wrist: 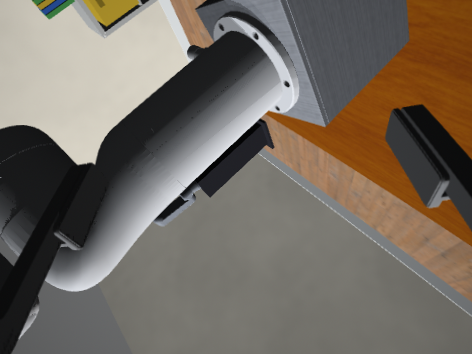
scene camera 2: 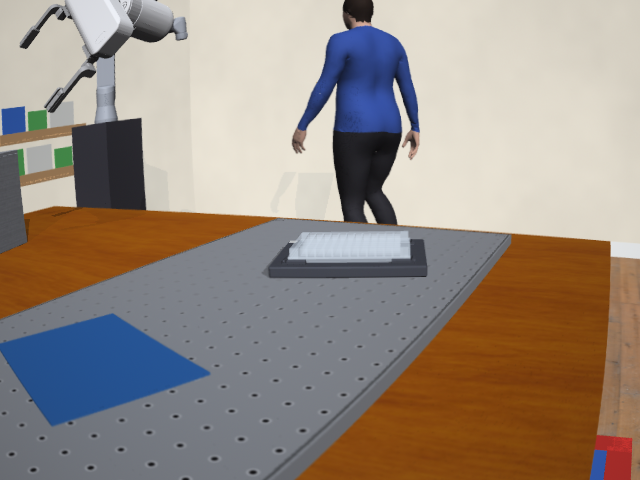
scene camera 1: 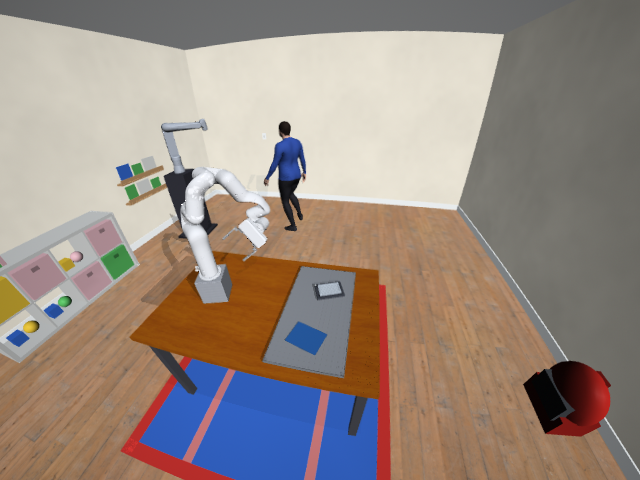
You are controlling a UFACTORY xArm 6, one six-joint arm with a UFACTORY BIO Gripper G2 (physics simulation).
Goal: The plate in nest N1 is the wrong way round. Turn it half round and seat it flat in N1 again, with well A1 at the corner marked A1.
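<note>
A clear, whitish well plate (scene camera 1: 328,288) (scene camera 2: 351,246) lies in the dark nest (scene camera 1: 331,297) (scene camera 2: 346,271) at the far end of the grey perforated board. It looks about flat, with its long side along the nest's long side. The views are too coarse to make out well A1 or the corner mark. My gripper (scene camera 1: 233,249) (scene camera 2: 36,76) (wrist: 250,180) is wide open and empty. It is raised above the table near the arm's base, well to the left of the nest and apart from it. The plate does not show in the wrist view.
The grey board (scene camera 1: 313,313) (scene camera 2: 289,330) lies on the wooden table (scene camera 1: 248,320) (scene camera 2: 491,351). A blue square (scene camera 1: 306,337) (scene camera 2: 103,367) lies on its near part. My arm's base block (scene camera 1: 214,287) (wrist: 350,45) stands at the left. A person (scene camera 1: 289,160) (scene camera 2: 368,82) stands behind the table.
</note>
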